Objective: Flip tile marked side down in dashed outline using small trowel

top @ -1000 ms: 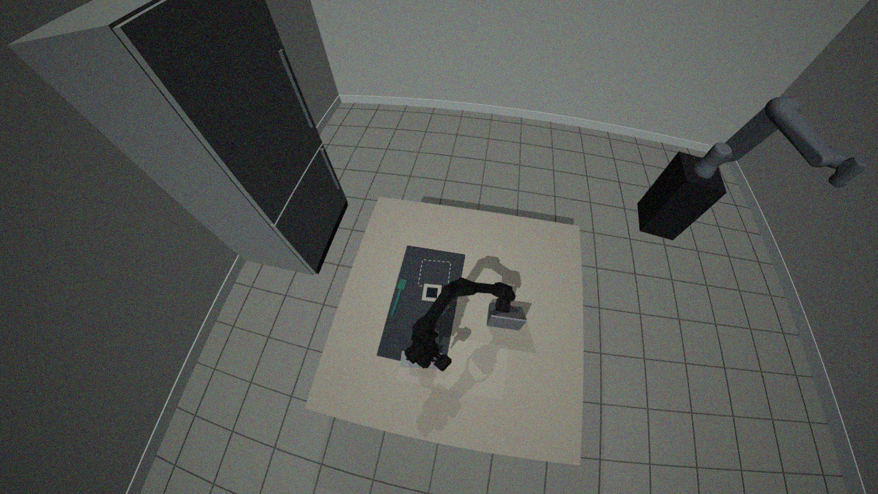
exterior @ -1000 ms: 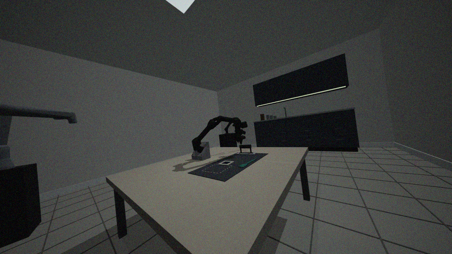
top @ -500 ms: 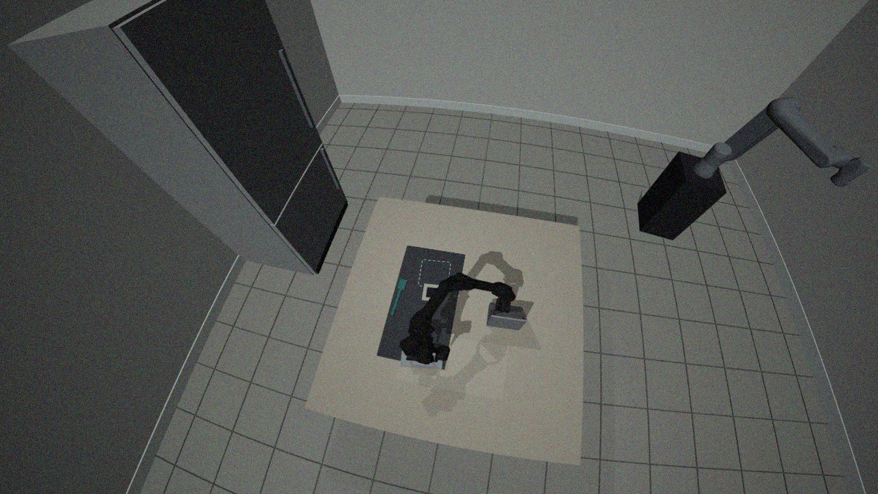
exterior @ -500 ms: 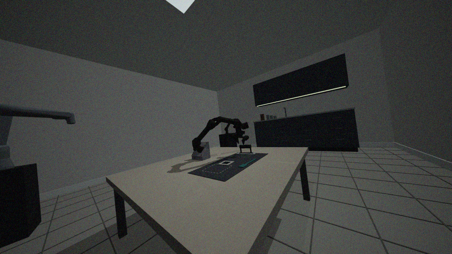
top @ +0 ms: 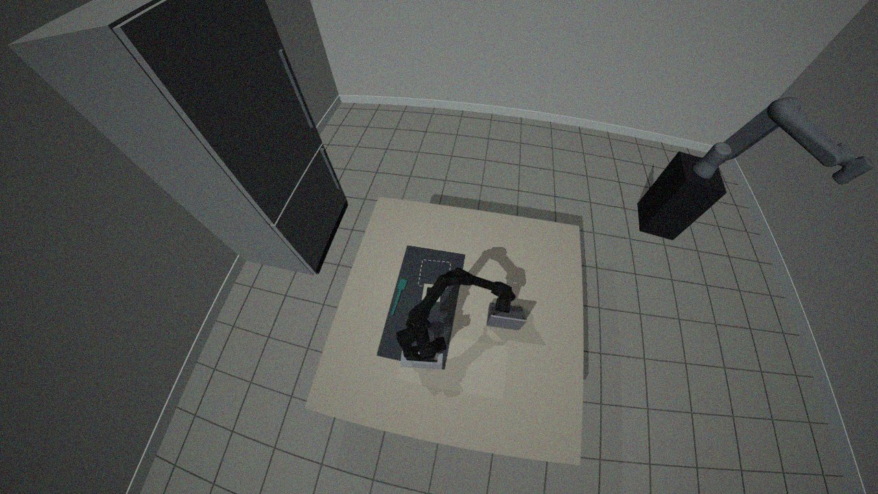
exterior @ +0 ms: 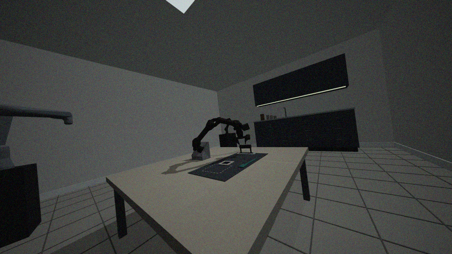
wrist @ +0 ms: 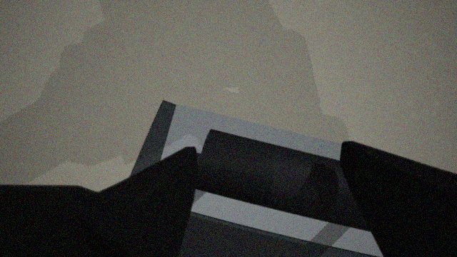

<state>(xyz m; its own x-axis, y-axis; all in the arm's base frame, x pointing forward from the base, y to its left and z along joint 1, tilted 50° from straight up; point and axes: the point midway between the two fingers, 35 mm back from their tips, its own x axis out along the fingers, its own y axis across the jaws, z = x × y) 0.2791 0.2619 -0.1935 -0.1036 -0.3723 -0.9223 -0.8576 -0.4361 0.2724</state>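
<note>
Right now the dark mat is 120 mm ahead of my gripper tip, 290 mm to the right of it and 110 mm below it. The rest, counted from my gripper tip: tile 90 mm ahead, 350 mm to the right, 90 mm below; then teal trowel 260 mm ahead, 290 mm to the right, 90 mm below.
</note>
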